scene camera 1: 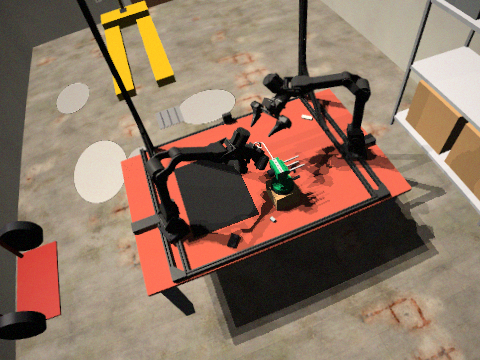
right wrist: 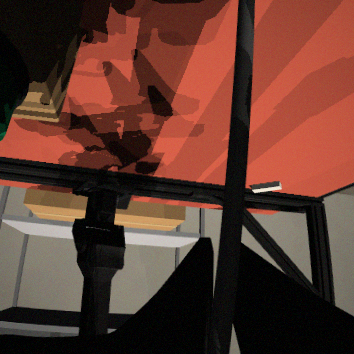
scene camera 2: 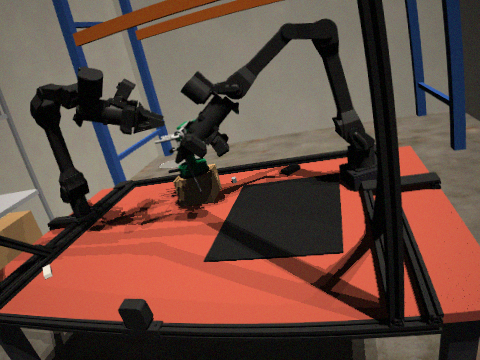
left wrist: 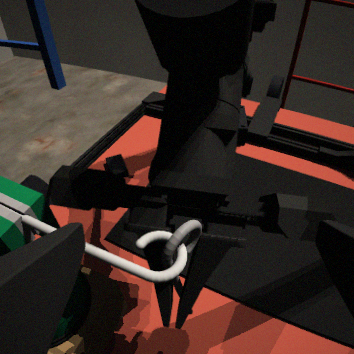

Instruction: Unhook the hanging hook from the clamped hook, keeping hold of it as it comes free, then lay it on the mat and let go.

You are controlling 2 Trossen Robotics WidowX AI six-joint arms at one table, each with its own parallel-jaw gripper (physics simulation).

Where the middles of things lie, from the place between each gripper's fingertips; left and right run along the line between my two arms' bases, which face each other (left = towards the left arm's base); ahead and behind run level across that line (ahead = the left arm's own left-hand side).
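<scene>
Black mat (scene camera 2: 298,217): 28 cm below my left hand, 25 cm to the right of it, 2 cm behind it. The wooden block (scene camera 2: 187,191) is 15 cm ahead of my left hand, 24 cm below it and 2 cm to the left of it. For the hanging hook (right wrist: 223,302), from the same left hand: 12 cm below, 2 cm ahead, 2 cm to the right.
From my right hand, the black mat is 250 mm to the right, 40 mm behind and 170 mm below; going by their middles, it is the farthest from my right hand of the things named here. Going by its middle, the black mat is nearer to my right hand than to my left hand. Wooden block, from my right hand: 10 mm to the left, 140 mm ahead, 130 mm below. With respect to the hanging hook, my right hand is 30 mm to the left of it.
</scene>
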